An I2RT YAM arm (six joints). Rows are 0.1 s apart.
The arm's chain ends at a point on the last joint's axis. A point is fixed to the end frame.
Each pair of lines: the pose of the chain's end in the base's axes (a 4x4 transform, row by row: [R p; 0 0 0 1], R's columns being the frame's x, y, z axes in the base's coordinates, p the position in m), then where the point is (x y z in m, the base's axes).
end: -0.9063, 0.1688, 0.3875, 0.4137; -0.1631, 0.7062, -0.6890, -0.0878; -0.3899, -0.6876, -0.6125, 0.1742; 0, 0, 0, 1
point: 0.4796 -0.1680 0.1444
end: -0.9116, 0.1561, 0.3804, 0.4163; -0.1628, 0.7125, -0.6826, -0.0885; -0.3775, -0.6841, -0.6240, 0.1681; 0, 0, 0, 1
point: 0.4820 -0.1682 0.1366
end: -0.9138, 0.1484, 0.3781, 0.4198; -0.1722, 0.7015, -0.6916, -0.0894; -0.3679, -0.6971, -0.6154, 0.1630; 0, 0, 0, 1
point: 0.4855 -0.1694 0.1324
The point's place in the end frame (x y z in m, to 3 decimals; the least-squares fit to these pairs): -0.035 -0.025 0.099
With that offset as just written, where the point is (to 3 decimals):
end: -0.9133, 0.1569, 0.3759, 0.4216; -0.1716, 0.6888, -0.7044, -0.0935; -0.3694, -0.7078, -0.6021, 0.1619; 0, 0, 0, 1
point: 0.487 -0.174 0.133
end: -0.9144, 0.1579, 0.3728, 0.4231; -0.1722, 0.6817, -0.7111, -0.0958; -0.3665, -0.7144, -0.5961, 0.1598; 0, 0, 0, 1
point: 0.488 -0.177 0.131
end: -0.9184, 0.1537, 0.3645, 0.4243; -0.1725, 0.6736, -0.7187, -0.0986; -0.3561, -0.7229, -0.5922, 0.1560; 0, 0, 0, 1
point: 0.489 -0.181 0.128
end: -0.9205, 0.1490, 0.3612, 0.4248; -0.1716, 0.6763, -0.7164, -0.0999; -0.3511, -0.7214, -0.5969, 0.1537; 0, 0, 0, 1
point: 0.489 -0.182 0.125
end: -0.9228, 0.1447, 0.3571, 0.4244; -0.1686, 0.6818, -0.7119, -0.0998; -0.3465, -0.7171, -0.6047, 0.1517; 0, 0, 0, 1
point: 0.488 -0.181 0.122
